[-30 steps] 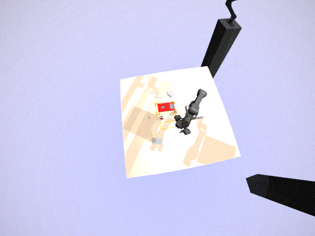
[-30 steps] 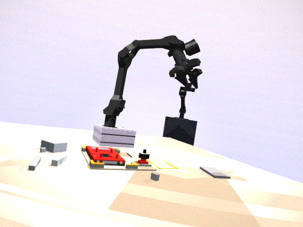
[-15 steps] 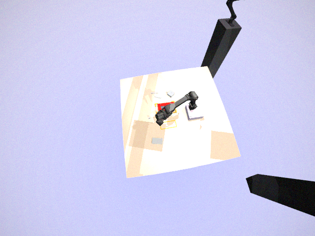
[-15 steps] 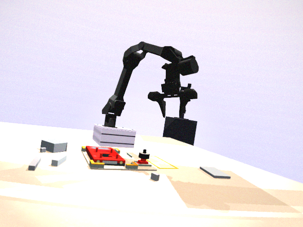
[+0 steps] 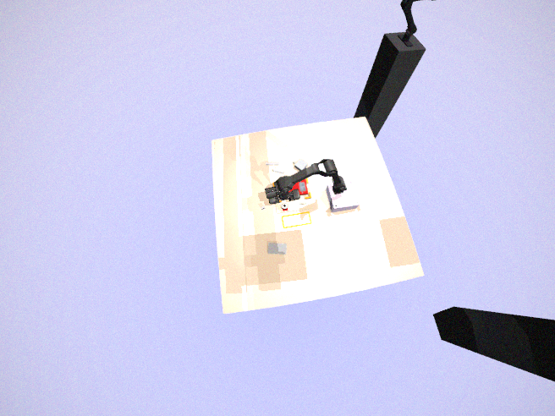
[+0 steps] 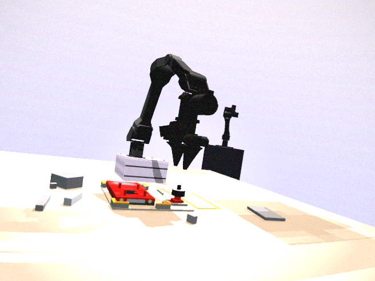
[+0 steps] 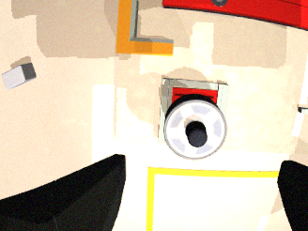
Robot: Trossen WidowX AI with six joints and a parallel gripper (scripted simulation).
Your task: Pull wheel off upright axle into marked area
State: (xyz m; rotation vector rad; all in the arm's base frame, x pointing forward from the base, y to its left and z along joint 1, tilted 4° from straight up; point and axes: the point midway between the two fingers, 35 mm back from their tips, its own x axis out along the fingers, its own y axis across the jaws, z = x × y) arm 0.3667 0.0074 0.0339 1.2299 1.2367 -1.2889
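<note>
My gripper tip is 70 mm above the wheel and 10 mm to the right of it.
</note>
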